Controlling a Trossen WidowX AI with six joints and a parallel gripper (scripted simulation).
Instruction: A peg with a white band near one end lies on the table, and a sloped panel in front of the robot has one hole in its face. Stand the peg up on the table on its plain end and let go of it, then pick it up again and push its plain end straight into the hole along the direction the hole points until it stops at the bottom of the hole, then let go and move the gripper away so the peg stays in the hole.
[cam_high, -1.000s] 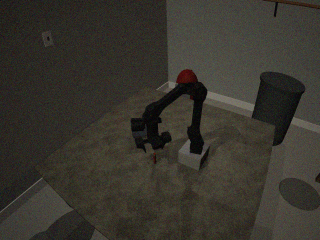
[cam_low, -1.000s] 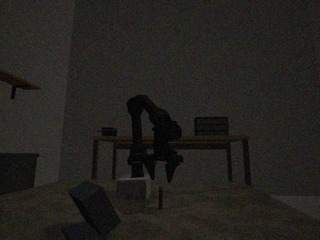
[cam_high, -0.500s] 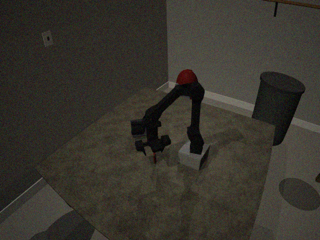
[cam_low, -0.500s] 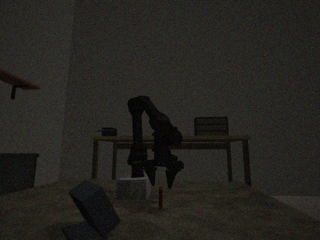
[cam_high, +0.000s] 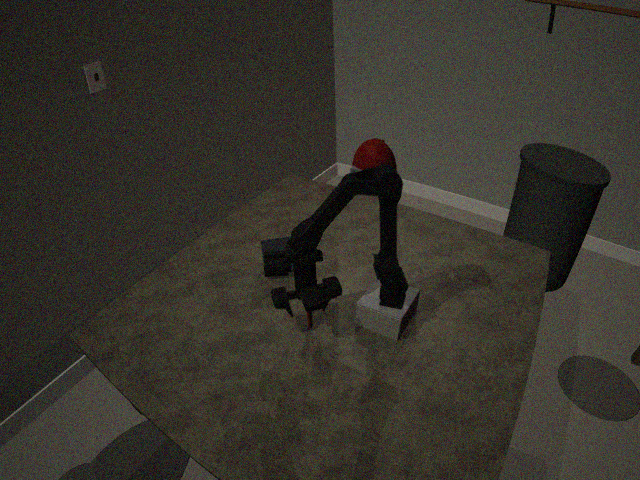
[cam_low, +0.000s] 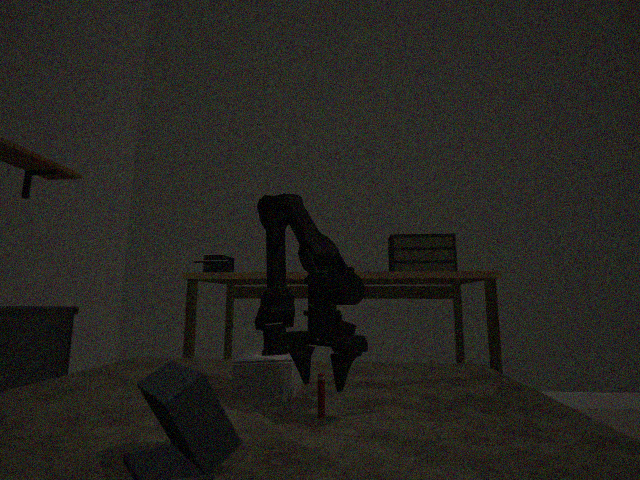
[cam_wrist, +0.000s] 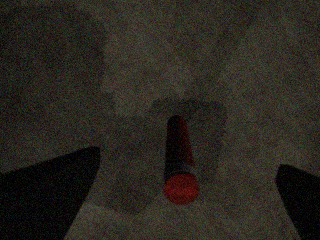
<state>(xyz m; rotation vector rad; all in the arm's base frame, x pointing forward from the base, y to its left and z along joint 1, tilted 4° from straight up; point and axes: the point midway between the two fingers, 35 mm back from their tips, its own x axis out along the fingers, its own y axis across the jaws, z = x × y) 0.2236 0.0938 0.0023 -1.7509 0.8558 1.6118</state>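
Now: gripper tip right at the red peg. From my gripper tip the other things lie so: dark sloped panel: 180 mm ahead, 210 mm to the right, 10 mm above.
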